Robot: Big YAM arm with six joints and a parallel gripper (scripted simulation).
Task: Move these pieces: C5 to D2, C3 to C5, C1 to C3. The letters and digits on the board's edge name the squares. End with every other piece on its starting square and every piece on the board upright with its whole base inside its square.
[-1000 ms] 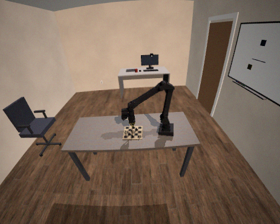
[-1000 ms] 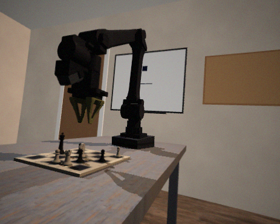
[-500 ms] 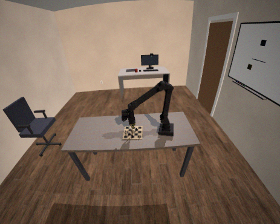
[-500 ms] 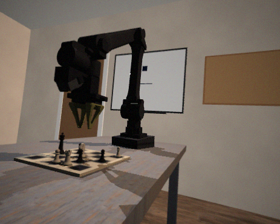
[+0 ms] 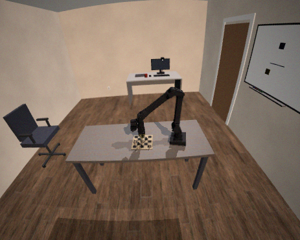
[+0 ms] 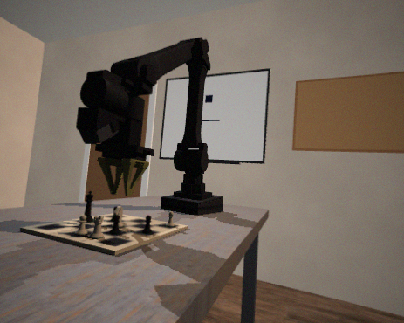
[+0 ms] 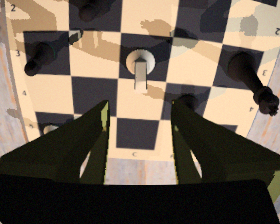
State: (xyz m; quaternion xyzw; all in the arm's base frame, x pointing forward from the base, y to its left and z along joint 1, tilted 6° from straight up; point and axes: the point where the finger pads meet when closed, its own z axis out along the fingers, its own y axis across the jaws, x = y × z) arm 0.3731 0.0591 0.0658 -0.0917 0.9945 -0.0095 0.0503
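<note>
The chessboard lies 7 cm below my hand. The rest, counted from my hand: white rook 8 cm ahead, 6 cm below, 4 cm to the left; tall black piece 8 cm to the right, 4 cm below, 1 cm ahead.
</note>
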